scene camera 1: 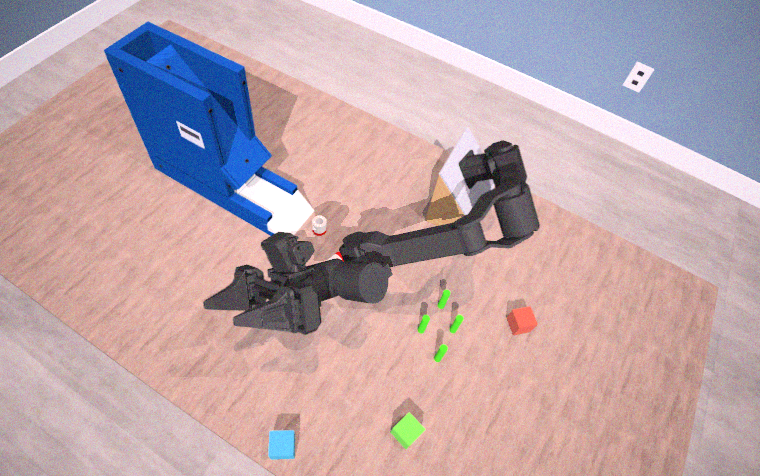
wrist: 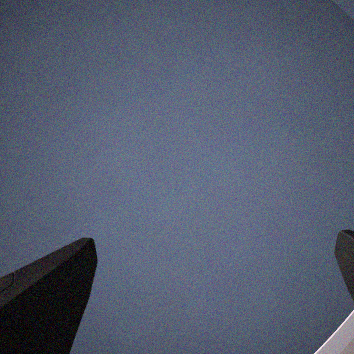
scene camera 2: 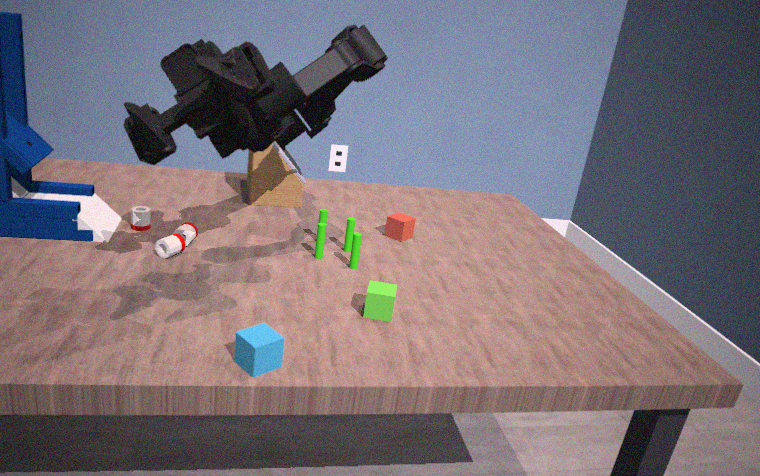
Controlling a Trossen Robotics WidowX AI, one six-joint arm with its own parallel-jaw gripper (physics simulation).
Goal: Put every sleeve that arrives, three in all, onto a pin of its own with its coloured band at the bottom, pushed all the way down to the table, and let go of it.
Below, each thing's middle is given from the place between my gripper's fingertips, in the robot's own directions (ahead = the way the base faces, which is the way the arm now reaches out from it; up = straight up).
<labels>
Right now my hand is 5 cm short of the blue cube [scene camera 2: 259, 349], 12 cm to the right of it and 28 cm above it. The rest, counted from my hand: green cube [scene camera 2: 380, 298]: 9 cm behind, 29 cm to the left, 28 cm below; blue dispenser [scene camera 1: 191, 106]: 30 cm behind, 33 cm to the right, 15 cm below.
</labels>
